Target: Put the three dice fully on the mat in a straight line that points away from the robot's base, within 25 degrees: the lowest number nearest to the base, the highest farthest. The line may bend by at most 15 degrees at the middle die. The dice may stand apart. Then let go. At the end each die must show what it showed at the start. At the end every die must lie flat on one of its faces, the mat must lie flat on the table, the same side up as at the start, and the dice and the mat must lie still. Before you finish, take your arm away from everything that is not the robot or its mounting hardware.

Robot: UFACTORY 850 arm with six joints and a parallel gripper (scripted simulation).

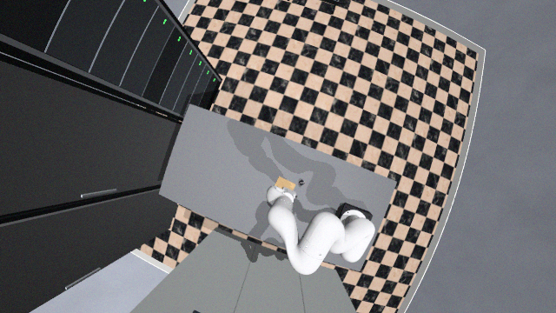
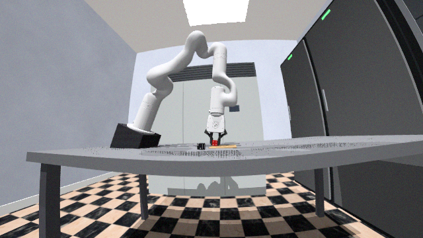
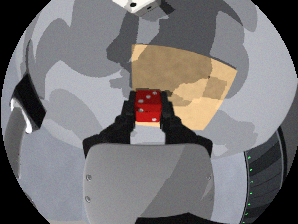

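Now: hand 10 mm above the red die. Round my hand: tan mat (50 mm ahead, 10 mm to the right, 30 mm below); black die (70 mm behind, 90 mm to the right, 20 mm below); white die (130 mm to the left, 20 mm below).
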